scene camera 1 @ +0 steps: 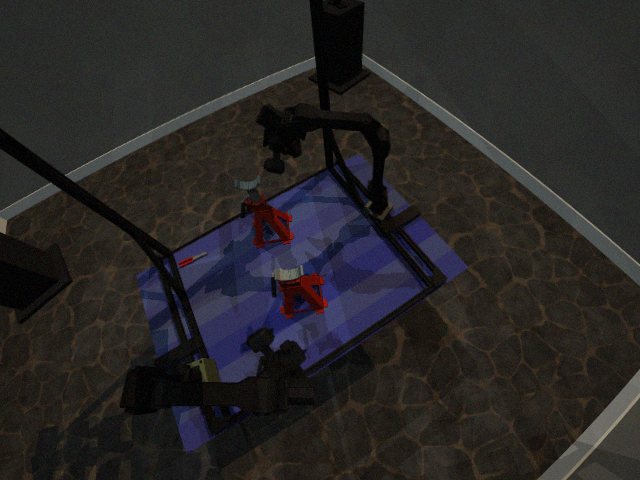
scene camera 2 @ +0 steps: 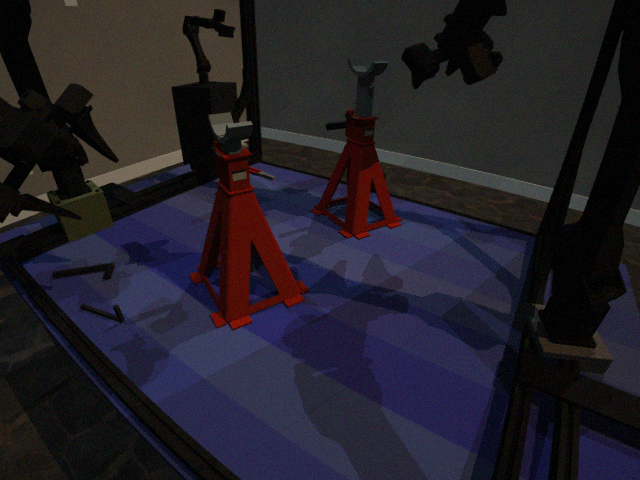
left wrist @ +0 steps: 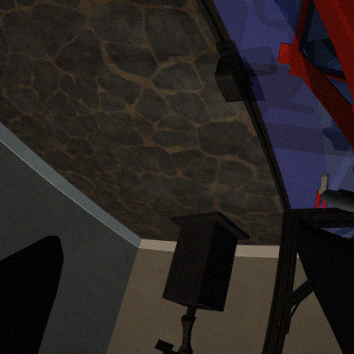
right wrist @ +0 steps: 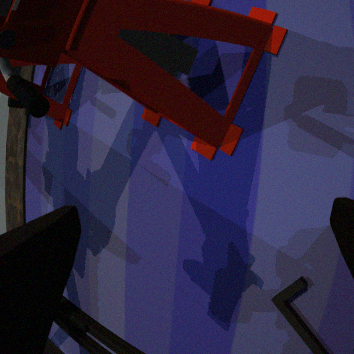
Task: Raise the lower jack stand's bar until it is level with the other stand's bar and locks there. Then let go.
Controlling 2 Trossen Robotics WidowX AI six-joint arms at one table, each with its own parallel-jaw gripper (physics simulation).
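Where they show: left gripper, fingertip midpoint: (scene camera 1: 264, 157) (scene camera 2: 431, 80) (left wrist: 181, 245); right gripper, fingertip midpoint: (scene camera 1: 281, 339) (scene camera 2: 99, 189) (right wrist: 209, 216); left arm's base at its link origin: (scene camera 1: 378, 206) (scene camera 2: 565, 328); right arm's base at its link origin: (scene camera 1: 192, 378) (scene camera 2: 74, 191).
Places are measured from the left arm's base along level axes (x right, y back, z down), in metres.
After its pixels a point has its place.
Observation:
The lower red jack stand (scene camera 1: 303, 303) @[z -0.054, x -0.014, y -0.512 m] (scene camera 2: 235, 232) @[z -0.096, x -0.009, y -0.484 m] (right wrist: 105, 35) @[z -0.125, x 0.022, y -0.519 m] stands upright, its grey bar and saddle (scene camera 1: 288, 273) @[z -0.222, x 0.038, y -0.497 m] (scene camera 2: 228, 133) @[z -0.234, x -0.005, y -0.480 m] close above its collar. Its black lever (scene camera 1: 273, 285) @[z -0.176, x 0.069, y -0.549 m] (right wrist: 31, 99) @[z -0.175, x 0.044, y -0.570 m] sticks out at the side. The other red stand (scene camera 1: 272, 240) @[z 0.017, x 0.287, y -0.391 m] (scene camera 2: 357, 180) @[z -0.079, x 0.275, y -0.345 m] (left wrist: 320, 82) @[z -0.059, x 0.378, y -0.339 m] has its bar (scene camera 2: 364, 95) @[z -0.243, x 0.315, y -0.347 m] raised well out, with its lever (scene camera 2: 336, 125) @[z -0.171, x 0.352, y -0.406 m] at the side. My right gripper (scene camera 1: 276, 345) @[z -0.165, x -0.056, y -0.658 m] (scene camera 2: 98, 188) @[z -0.165, x -0.056, y -0.658 m] (right wrist: 209, 216) @[z -0.165, x -0.056, y -0.658 m] is open and empty beside the lower stand. My left gripper (scene camera 1: 284, 157) (scene camera 2: 448, 63) (left wrist: 181, 245) @[z -0.273, x 0.385, y -0.218 m] is open and empty, high and to the right of the taller stand.
Two black L-shaped keys (scene camera 2: 82, 270) @[z 0.022, x -0.023, y -0.806 m] (scene camera 2: 103, 313) @[z 0.025, x -0.103, y -0.685 m] lie near the mat's edge; one key (right wrist: 291, 290) @[z 0.020, x -0.012, y -0.754 m] shows in the right wrist view. A red-handled tool (scene camera 1: 192, 259) @[z 0.022, x 0.523, y -0.673 m] (scene camera 2: 261, 172) @[z 0.022, x 0.526, y -0.659 m] (left wrist: 324, 185) @[z 0.022, x 0.511, y -0.640 m] lies at the far side. Dark frame rails (scene camera 2: 129, 392) @[z 0.016, x -0.213, y -0.547 m] border the blue mat.

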